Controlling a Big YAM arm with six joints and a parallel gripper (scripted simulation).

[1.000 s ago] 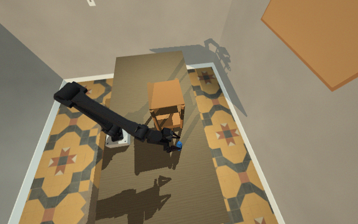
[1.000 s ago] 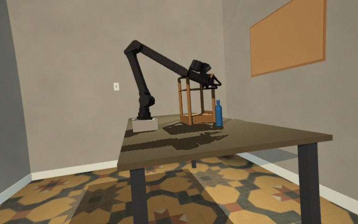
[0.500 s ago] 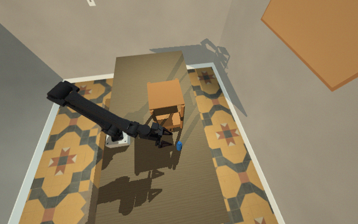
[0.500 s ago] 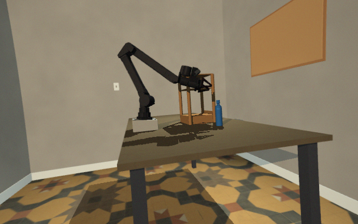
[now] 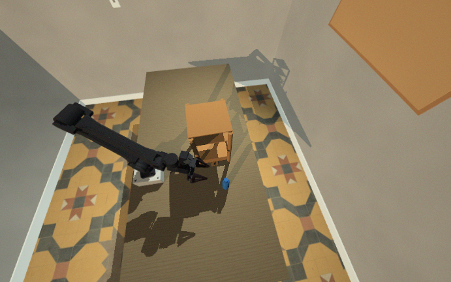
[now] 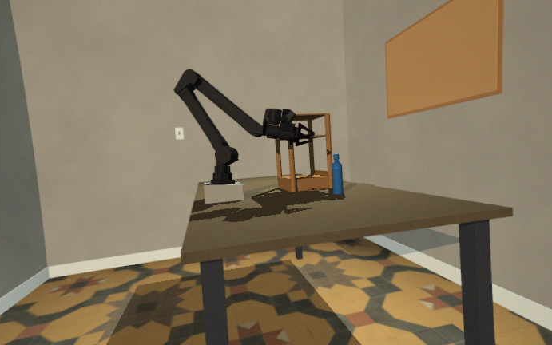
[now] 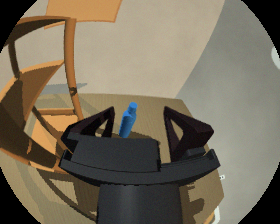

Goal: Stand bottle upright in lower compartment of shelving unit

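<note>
Now: the blue bottle 90 mm ahead of my hand, 50 mm to the right of it and 140 mm below it. The rest, counted from my hand: wooden shelving unit (90 mm ahead, 240 mm to the left, 70 mm below).
</note>
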